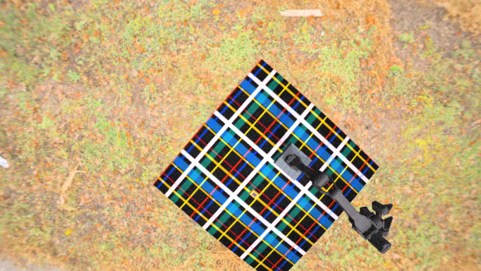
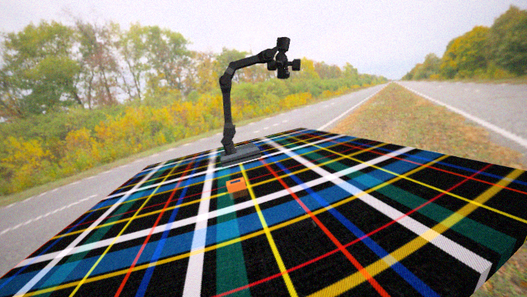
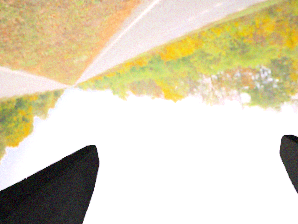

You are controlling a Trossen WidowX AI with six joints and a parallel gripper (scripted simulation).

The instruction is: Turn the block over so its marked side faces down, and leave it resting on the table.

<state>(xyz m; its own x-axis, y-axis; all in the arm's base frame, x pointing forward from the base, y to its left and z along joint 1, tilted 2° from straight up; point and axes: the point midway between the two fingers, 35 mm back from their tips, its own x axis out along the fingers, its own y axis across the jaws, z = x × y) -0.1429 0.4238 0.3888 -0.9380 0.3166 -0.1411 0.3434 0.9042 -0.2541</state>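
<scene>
Right now my gripper tip is 540 mm short of the orange block, 420 mm above it and 380 mm to the left of it.
</scene>
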